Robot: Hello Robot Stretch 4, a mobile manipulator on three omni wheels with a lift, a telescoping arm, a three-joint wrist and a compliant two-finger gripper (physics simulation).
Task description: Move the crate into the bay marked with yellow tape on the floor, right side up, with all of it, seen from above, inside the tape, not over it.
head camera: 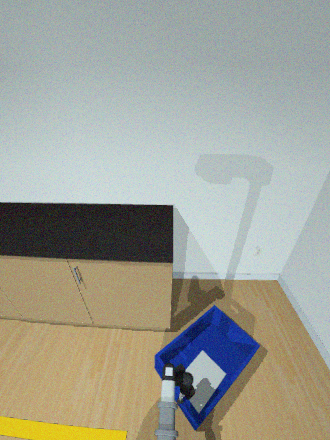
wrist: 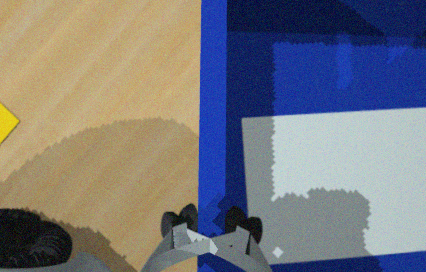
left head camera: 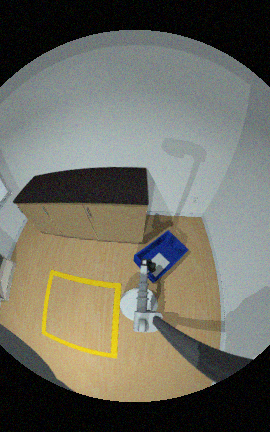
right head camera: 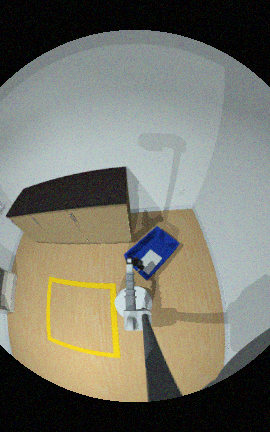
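The blue crate (head camera: 220,345) (left head camera: 172,247) (right head camera: 162,242) (wrist: 212,100) is right side up, open at the top, turned at an angle to the cabinet, with a white panel (head camera: 206,370) (wrist: 340,150) on its bottom. It appears to rest on the floor, outside the taped bay. My gripper (head camera: 185,384) (left head camera: 151,266) (right head camera: 137,264) (wrist: 212,221) is at the crate's near left wall. In the wrist view one fingertip is outside the wall and one inside, both close against it. The yellow tape (head camera: 60,429) (left head camera: 116,320) (right head camera: 115,320) (wrist: 6,122) outlines a bay left of my base.
A wooden cabinet (head camera: 125,295) (left head camera: 117,222) (right head camera: 102,225) with a black top stands against the back wall, its right end close to the crate's far left side. The right wall (head camera: 315,300) is beyond the crate. My white round base (left head camera: 127,304) is between bay and crate.
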